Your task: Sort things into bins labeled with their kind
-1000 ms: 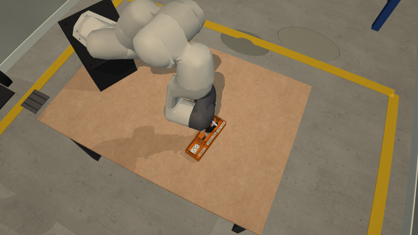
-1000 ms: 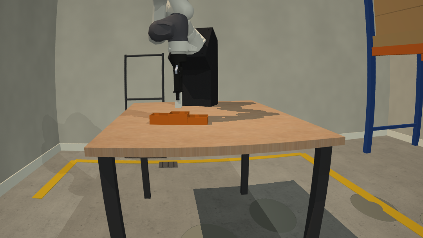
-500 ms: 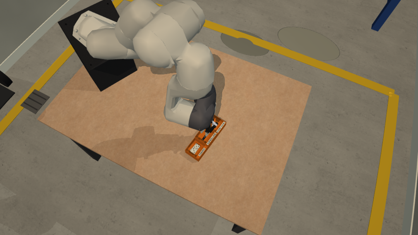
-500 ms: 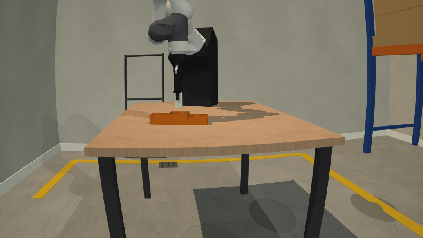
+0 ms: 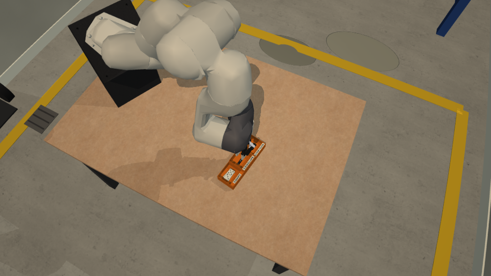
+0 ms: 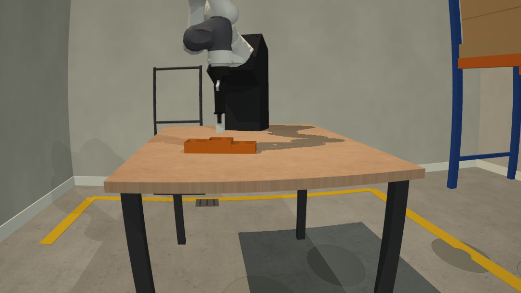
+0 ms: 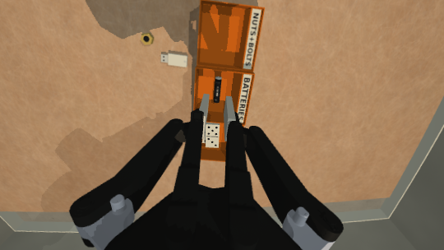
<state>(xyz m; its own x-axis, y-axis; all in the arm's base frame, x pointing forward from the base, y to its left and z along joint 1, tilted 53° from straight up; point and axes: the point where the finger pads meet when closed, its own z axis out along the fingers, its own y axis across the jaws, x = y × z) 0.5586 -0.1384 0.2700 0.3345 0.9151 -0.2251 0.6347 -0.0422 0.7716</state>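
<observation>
The brass nut lies 12 cm to the left of my hand, 10 cm below it and 7 cm behind it. Round my hand: black battery (9 cm below); then white USB stick (10 cm below, 7 cm to the left, 5 cm behind).
</observation>
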